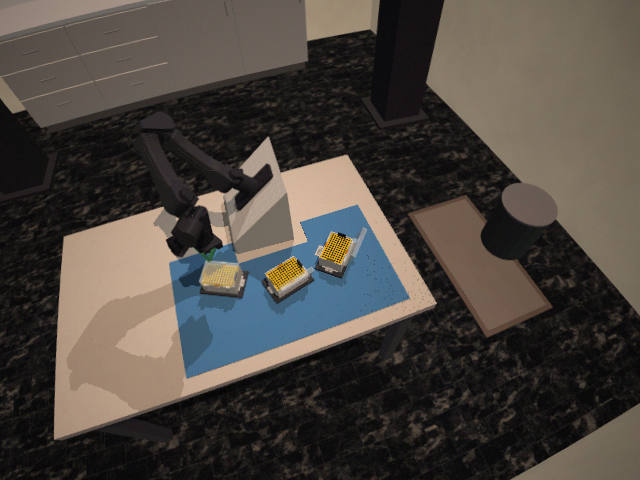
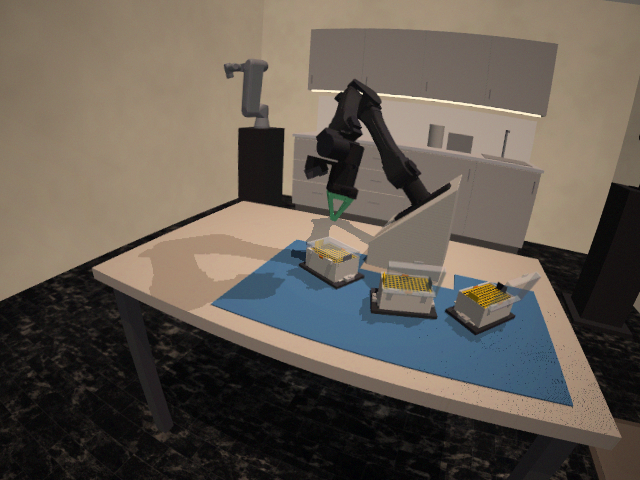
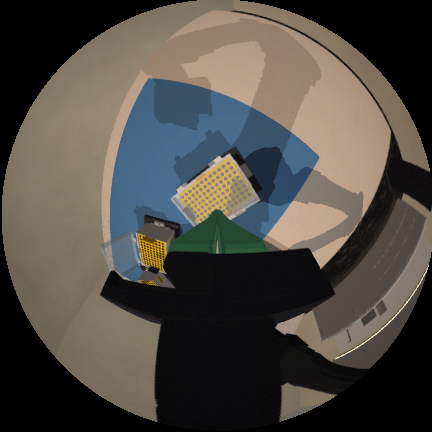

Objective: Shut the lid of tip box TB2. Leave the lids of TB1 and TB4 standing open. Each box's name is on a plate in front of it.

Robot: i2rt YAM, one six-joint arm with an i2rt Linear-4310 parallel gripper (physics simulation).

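Pixels of known places: gripper, fingertip midpoint: (image 1: pixel 210 260) (image 2: pixel 332 220) (image 3: pixel 216 214); arm's base, origin of the base link: (image 1: pixel 254 188) (image 2: pixel 423 203).
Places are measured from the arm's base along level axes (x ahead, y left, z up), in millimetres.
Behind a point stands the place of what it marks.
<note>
The left tip box (image 1: pixel 222 277) {x 272, y -178, z -100 mm} (image 2: pixel 331 263) {x 309, y -158, z -114 mm} (image 3: pixel 217 187) {x 251, y -206, z -100 mm} has its clear lid lying over the yellow tips; whether it is fully down I cannot tell. The middle tip box (image 1: pixel 287 277) {x 325, y 33, z -120 mm} (image 2: pixel 405 297) (image 3: pixel 151 251) {x 314, y 24, z -119 mm} has its clear lid (image 2: pixel 416 269) {x 394, y 57, z -37 mm} (image 3: pixel 121 255) {x 378, y 56, z -78 mm} standing open at its back. The right tip box (image 1: pixel 336 253) {x 285, y 222, z -120 mm} (image 2: pixel 483 305) {x 317, y 219, z -120 mm} has its lid (image 1: pixel 360 241) {x 315, y 294, z -34 mm} (image 2: pixel 523 283) {x 332, y 285, z -38 mm} leaning open outward. The names on the plates are not legible. My gripper (image 1: pixel 209 257) {x 239, y -197, z -32 mm} (image 2: pixel 334 218) {x 239, y -197, z -32 mm} (image 3: pixel 216 214) {x 239, y -197, z -32 mm} is shut and empty, above the back side of the left box, apart from it.
The boxes stand on a blue mat (image 1: pixel 268 330) {x 467, y -73, z -177 mm} (image 2: pixel 330 325) {x 471, y -86, z -177 mm} (image 3: pixel 135 165) {x 455, y -136, z -177 mm} on the table (image 1: pixel 93 268) {x 33, y -682, z -180 mm} (image 2: pixel 227 222) {x 98, y -690, z -180 mm}. A pale slanted stand (image 1: pixel 263 227) {x 139, y -2, z -61 mm} (image 2: pixel 413 242) {x 139, y 8, z -80 mm} carries the arm's base behind the middle box. The arm reaches over from there.
</note>
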